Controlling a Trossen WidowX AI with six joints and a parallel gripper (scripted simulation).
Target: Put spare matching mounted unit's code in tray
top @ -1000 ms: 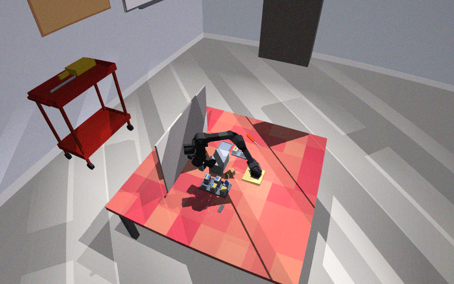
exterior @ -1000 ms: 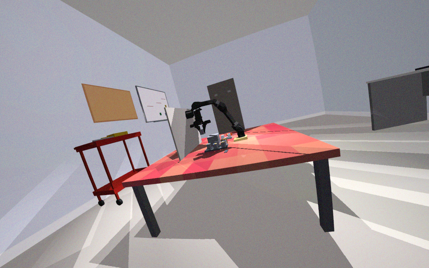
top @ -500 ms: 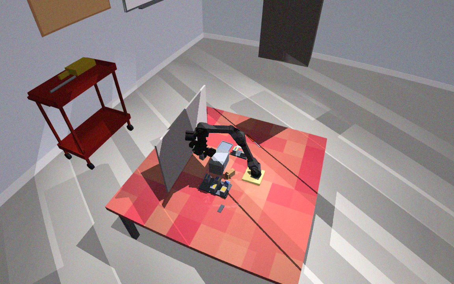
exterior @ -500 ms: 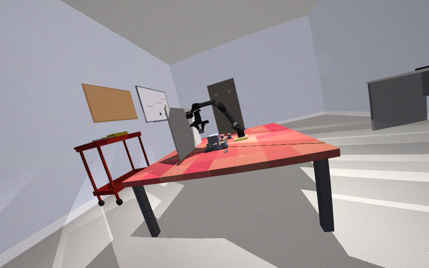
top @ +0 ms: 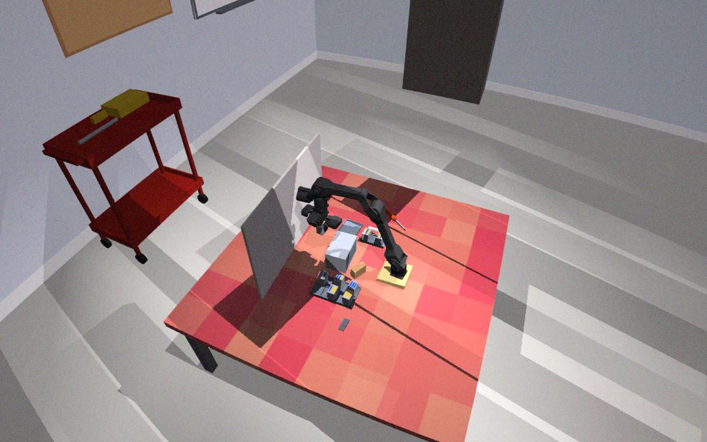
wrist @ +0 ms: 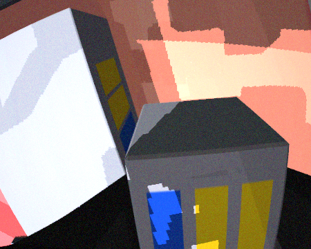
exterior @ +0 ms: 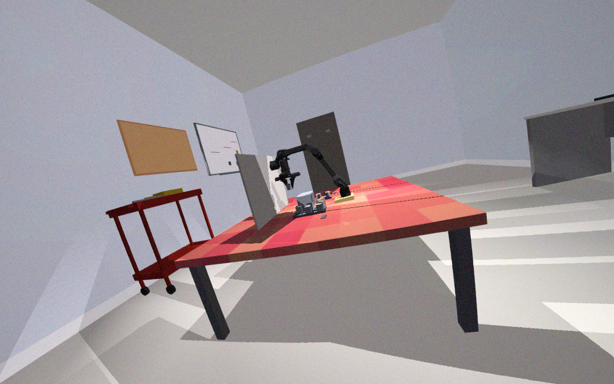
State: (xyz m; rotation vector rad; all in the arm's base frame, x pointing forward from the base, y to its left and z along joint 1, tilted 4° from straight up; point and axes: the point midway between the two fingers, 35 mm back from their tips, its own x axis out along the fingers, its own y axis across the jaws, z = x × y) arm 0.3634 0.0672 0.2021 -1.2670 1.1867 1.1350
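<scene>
My gripper tip is 20 cm to the left of the light grey tray, 16 cm above it and 3 cm past it. From my gripper tip the other things lie so: grey upright panel 15 cm ahead, 6 cm above, 3 cm to the left; then brown block 21 cm behind, 14 cm below, 2 cm to the left.
</scene>
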